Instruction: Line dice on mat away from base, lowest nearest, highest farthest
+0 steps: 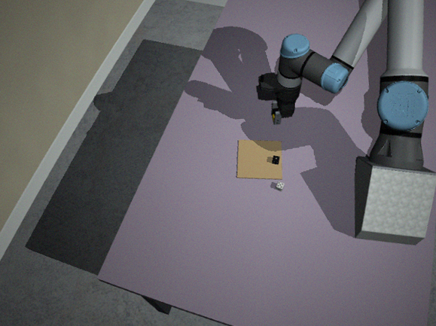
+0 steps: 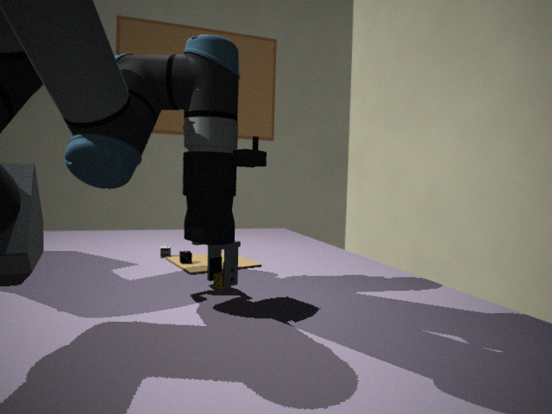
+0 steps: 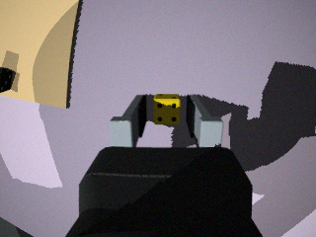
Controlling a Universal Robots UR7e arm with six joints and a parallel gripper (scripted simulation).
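The yellow die is 10 mm below my hand. From my hand the other things lie so: white die 250 mm to the left, 40 mm behind, 10 mm below; tan mat 160 mm to the left, 40 mm ahead, 20 mm below; black die 170 mm to the left, 20 mm behind, 10 mm below.
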